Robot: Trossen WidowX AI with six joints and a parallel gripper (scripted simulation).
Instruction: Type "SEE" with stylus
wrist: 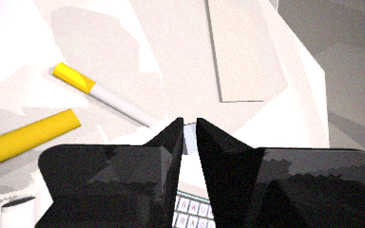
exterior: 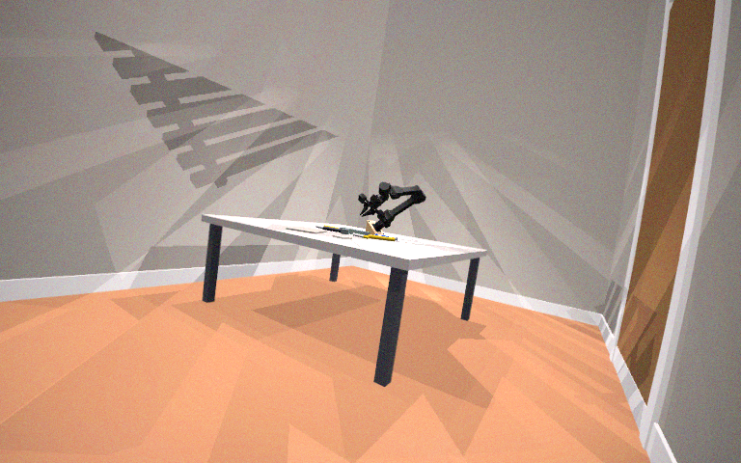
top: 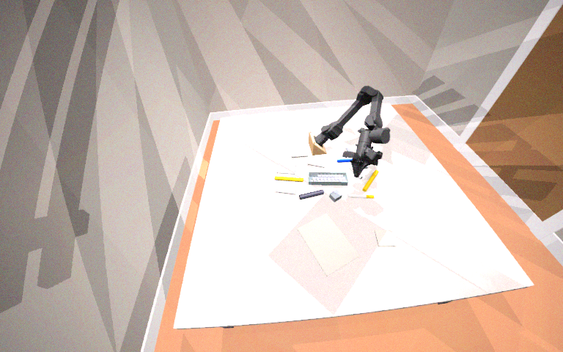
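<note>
The stylus is 22 cm behind my gripper tip and 11 cm below it. From my gripper tip the other things lie so: grey block: 10 cm below, 8 cm to the right, 1 cm ahead; then dark marker: 19 cm to the right, 11 cm below, 1 cm behind; then paper sheet: 23 cm ahead, 17 cm to the right, 11 cm below.
</note>
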